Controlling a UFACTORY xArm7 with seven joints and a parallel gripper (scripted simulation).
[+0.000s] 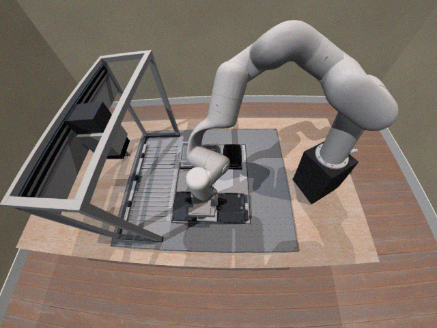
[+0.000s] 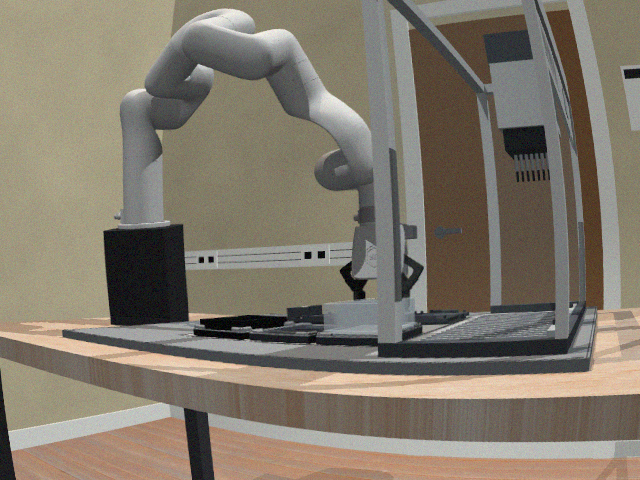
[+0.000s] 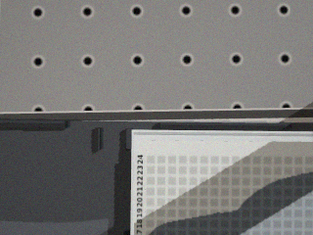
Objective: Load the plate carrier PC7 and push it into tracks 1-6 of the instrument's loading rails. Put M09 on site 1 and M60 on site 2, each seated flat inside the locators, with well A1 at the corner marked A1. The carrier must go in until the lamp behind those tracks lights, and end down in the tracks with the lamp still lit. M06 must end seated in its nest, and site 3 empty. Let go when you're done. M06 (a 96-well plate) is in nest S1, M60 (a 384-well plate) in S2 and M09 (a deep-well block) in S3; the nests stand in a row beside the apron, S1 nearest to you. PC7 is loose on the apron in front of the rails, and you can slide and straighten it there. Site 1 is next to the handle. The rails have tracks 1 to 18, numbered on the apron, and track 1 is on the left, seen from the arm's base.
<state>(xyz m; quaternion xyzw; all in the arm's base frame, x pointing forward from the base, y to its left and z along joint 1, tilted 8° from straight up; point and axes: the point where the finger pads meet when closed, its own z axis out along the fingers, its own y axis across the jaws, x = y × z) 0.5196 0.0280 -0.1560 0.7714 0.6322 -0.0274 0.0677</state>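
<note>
The 384-well plate M60 is 10 mm below my hand. The rest, counted from my hand: nest S2 (260 mm to the right, 50 mm behind, 20 mm below); then deep-well block M09 (280 mm to the right, 60 mm ahead); then dark carrier PC7 (10 mm below, 10 mm behind).
</note>
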